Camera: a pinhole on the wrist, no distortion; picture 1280 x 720 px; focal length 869.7 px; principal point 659.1 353.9 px. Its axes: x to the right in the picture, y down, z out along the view. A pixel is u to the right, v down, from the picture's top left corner.
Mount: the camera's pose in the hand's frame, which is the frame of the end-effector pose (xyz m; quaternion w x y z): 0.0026 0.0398 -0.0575 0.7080 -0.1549 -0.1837 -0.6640
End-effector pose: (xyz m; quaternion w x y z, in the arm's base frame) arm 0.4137 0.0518 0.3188 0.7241 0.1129 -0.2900 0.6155
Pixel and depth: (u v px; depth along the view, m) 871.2 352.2 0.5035
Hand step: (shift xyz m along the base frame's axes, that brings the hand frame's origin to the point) -0.2839 -0.2121 0.3161
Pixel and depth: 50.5 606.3 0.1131
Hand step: -0.1573 0.0531 -0.0125
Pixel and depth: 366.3 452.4 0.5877
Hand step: -0.5728 -0.0646 0.2197
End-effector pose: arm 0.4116 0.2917 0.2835 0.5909 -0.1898 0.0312 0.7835
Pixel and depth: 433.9 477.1 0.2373
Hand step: -0.2306 -0.0095 0.0725
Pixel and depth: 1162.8 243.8 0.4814
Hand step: -0.1248 0.0678 0.4813
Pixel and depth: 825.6 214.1 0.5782
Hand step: -0.2952 -0.0295 0.4691
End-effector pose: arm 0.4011 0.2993 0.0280 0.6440 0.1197 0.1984 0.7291
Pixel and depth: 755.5 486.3 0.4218
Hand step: -0.0377 0.0730 0.3868
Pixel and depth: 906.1 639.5 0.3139
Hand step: -0.0009 0.1168 0.2788
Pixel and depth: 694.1 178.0 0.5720
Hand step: -0.0299 -0.1045 0.5414
